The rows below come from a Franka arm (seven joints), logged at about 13 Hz.
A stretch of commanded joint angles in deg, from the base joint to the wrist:
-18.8 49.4 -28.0 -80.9 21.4 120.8 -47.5
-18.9 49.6 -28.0 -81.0 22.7 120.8 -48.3
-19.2 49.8 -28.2 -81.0 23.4 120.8 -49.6
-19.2 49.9 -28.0 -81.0 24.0 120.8 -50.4
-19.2 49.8 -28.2 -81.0 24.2 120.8 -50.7
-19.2 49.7 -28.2 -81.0 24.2 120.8 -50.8
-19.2 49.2 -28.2 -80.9 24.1 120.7 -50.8
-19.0 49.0 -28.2 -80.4 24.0 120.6 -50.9
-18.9 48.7 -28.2 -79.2 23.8 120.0 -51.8
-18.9 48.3 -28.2 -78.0 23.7 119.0 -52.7
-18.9 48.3 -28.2 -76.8 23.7 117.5 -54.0
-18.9 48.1 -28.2 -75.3 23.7 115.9 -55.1
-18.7 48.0 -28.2 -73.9 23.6 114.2 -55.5
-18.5 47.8 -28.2 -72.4 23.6 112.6 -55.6
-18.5 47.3 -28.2 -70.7 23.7 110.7 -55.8
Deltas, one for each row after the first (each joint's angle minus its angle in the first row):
-0.1 0.2 0.0 -0.1 1.3 0.0 -0.8
-0.4 0.4 -0.2 -0.1 2.0 0.0 -2.1
-0.4 0.5 0.0 -0.1 2.6 0.0 -2.9
-0.4 0.4 -0.2 -0.1 2.8 0.0 -3.2
-0.4 0.3 -0.2 -0.1 2.8 0.0 -3.3
-0.4 -0.2 -0.2 0.0 2.7 -0.1 -3.3
-0.2 -0.4 -0.2 0.5 2.6 -0.2 -3.4
-0.1 -0.7 -0.2 1.7 2.4 -0.8 -4.3
-0.1 -1.1 -0.2 2.9 2.3 -1.8 -5.2
-0.1 -1.1 -0.2 4.1 2.3 -3.3 -6.5
-0.1 -1.3 -0.2 5.6 2.3 -4.9 -7.6
0.1 -1.4 -0.2 7.0 2.2 -6.6 -8.0
0.3 -1.6 -0.2 8.5 2.2 -8.2 -8.1
0.3 -2.1 -0.2 10.2 2.3 -10.1 -8.3

